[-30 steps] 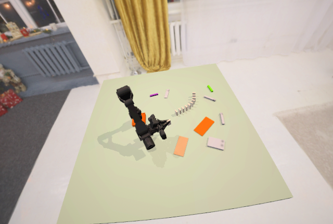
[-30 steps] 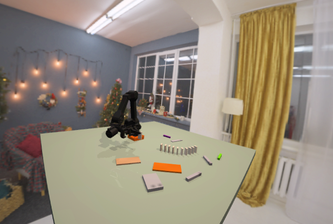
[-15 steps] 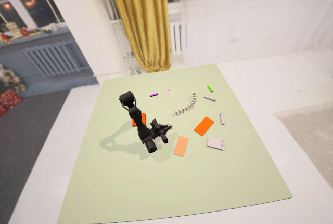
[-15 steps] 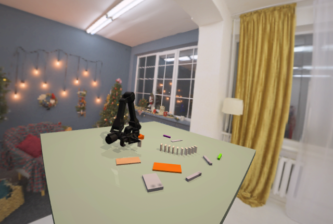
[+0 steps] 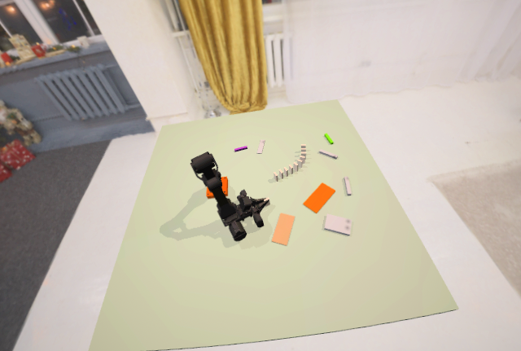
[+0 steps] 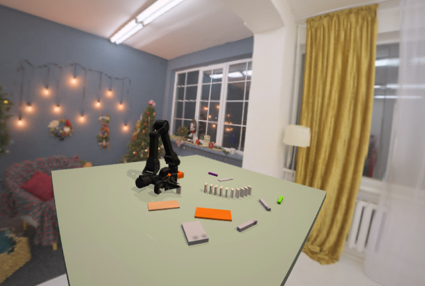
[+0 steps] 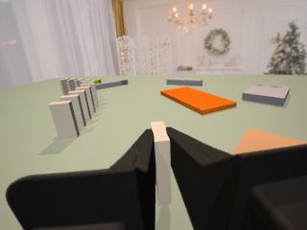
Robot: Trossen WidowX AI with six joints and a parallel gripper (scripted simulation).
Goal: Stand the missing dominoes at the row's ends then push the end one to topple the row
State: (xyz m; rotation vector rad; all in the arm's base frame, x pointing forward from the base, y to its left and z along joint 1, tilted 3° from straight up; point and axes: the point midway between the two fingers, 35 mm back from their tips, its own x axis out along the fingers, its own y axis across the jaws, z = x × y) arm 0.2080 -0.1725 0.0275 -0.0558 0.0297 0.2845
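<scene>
Now: gripper tip 40 mm short of the peach plate, 140 mm to the left of it and 50 mm above it. From my gripper tip the other things lie so: pale grey block: 270 mm ahead, 180 mm to the right, 40 mm below; then purple stick: 80 mm behind, 420 mm to the left, 40 mm below; then orange plate: 240 mm ahead, 30 mm to the right, 50 mm below.
</scene>
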